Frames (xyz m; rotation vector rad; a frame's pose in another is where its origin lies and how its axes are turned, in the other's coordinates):
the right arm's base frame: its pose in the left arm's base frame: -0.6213 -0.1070 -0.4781 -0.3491 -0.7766 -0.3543
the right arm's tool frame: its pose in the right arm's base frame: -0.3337 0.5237 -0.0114 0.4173 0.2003 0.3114
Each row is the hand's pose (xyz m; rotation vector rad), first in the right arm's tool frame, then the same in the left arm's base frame.
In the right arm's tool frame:
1: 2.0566 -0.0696 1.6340 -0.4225 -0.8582 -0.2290
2: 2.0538 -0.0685 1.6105 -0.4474 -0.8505 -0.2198
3: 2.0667 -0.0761 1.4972 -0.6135 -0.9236 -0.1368
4: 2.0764 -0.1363 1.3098 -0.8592 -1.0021 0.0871
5: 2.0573 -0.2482 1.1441 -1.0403 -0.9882 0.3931
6: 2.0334 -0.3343 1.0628 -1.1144 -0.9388 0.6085
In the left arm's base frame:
1: 0.2400 0.5224 1.6647 -0.3649 -1.4352 -0.2756
2: 0.2503 0.5229 1.6434 -0.3931 -1.4275 -0.2737
3: 0.3227 0.5145 1.5554 -0.5853 -1.4989 -0.2404
4: 0.4354 0.4522 1.4062 -0.9036 -1.5669 -0.0879
5: 0.5149 0.3366 1.2625 -1.1821 -1.5311 0.1684
6: 0.5435 0.2477 1.1859 -1.3224 -1.4621 0.3641

